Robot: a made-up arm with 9 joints. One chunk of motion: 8 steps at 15 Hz.
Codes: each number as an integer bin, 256 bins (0 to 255) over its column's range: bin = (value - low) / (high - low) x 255, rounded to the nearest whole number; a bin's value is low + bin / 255 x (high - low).
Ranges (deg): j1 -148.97..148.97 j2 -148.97..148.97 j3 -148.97..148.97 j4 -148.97..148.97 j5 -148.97..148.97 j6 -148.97..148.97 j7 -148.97..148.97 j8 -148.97..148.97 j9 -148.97..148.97
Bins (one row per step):
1: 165 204 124 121 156 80 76 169 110
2: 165 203 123 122 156 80 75 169 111
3: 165 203 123 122 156 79 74 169 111
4: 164 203 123 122 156 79 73 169 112
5: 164 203 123 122 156 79 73 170 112
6: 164 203 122 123 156 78 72 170 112
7: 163 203 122 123 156 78 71 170 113
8: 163 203 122 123 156 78 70 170 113
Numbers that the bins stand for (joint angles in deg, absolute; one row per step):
1: 43.81 89.38 -4.09 -7.59 33.30 -55.50 -60.17 48.49 -20.45
2: 43.81 88.21 -5.26 -6.43 33.30 -55.50 -61.34 48.49 -19.28
3: 43.81 88.21 -5.26 -6.43 33.30 -56.67 -62.51 48.49 -19.28
4: 42.65 88.21 -5.26 -6.43 33.30 -56.67 -63.68 48.49 -18.11
5: 42.65 88.21 -5.26 -6.43 33.30 -56.67 -63.68 49.66 -18.11
6: 42.65 88.21 -6.43 -5.26 33.30 -57.84 -64.85 49.66 -18.11
7: 41.48 88.21 -6.43 -5.26 33.30 -57.84 -66.01 49.66 -16.94
8: 41.48 88.21 -6.43 -5.26 33.30 -57.84 -67.18 49.66 -16.94

